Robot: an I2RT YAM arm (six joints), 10 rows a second.
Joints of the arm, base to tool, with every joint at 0 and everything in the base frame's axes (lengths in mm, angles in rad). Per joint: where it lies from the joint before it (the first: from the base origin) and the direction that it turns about. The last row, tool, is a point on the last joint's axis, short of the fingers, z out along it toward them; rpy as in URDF.
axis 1: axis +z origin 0 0 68
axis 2: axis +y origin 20 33.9 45.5
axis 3: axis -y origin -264 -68.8 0
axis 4: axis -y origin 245 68.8 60
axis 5: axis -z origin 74 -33.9 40.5
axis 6: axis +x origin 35.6 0 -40.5
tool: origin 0 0 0 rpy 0 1.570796 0
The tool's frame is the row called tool.
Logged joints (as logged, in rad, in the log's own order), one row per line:
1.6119, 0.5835, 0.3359, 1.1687, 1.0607, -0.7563
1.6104, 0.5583, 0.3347, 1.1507, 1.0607, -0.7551
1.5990, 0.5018, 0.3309, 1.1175, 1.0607, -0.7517
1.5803, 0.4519, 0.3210, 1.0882, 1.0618, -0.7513
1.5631, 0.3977, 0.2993, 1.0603, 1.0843, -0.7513
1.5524, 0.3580, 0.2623, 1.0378, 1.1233, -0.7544
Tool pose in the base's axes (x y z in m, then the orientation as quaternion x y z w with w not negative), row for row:
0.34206, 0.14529, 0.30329, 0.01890, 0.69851, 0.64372, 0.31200
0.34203, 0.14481, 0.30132, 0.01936, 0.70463, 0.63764, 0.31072
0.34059, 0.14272, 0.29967, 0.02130, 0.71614, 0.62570, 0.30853
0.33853, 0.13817, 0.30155, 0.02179, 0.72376, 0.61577, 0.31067
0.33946, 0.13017, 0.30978, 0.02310, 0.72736, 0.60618, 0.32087
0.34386, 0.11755, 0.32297, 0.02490, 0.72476, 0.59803, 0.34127
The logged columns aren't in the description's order. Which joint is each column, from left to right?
Columns, left to right: axis 2, axis 4, axis 1, axis 6, axis 3, axis 5.
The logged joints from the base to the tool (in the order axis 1, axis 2, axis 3, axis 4, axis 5, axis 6), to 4 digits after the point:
0.3359, 1.6119, 1.0607, 0.5835, -0.7563, 1.1687
0.3347, 1.6104, 1.0607, 0.5583, -0.7551, 1.1507
0.3309, 1.5990, 1.0607, 0.5018, -0.7517, 1.1175
0.3210, 1.5803, 1.0618, 0.4519, -0.7513, 1.0882
0.2993, 1.5631, 1.0843, 0.3977, -0.7513, 1.0603
0.2623, 1.5524, 1.1233, 0.3580, -0.7544, 1.0378

